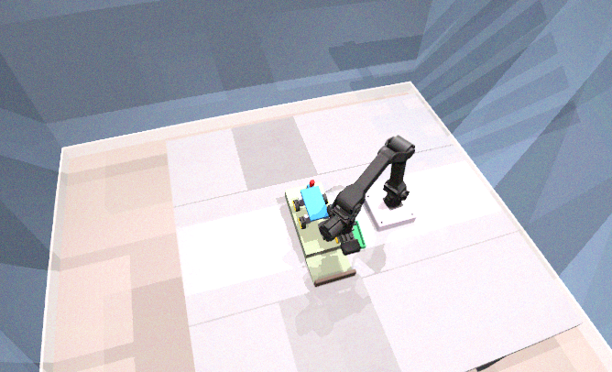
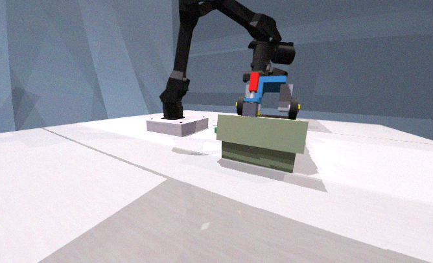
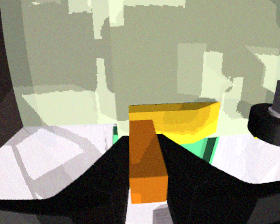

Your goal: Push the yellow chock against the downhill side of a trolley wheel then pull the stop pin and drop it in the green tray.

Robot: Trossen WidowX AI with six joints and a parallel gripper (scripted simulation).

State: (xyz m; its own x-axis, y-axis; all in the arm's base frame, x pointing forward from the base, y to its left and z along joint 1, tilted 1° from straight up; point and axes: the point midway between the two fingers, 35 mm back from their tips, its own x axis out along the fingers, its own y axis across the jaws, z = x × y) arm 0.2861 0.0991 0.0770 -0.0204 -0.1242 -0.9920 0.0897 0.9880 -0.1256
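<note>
My gripper tip is 20 mm short of the red-headed stop pin, 230 mm to the left of it and 40 mm below it. Also, from my gripper tip: yellow chock (20 mm to the right, 10 mm below); then green tray (80 mm behind, 30 mm to the right, 90 mm below); then brown lip (70 mm ahead, 110 mm to the left, 60 mm below).
</note>
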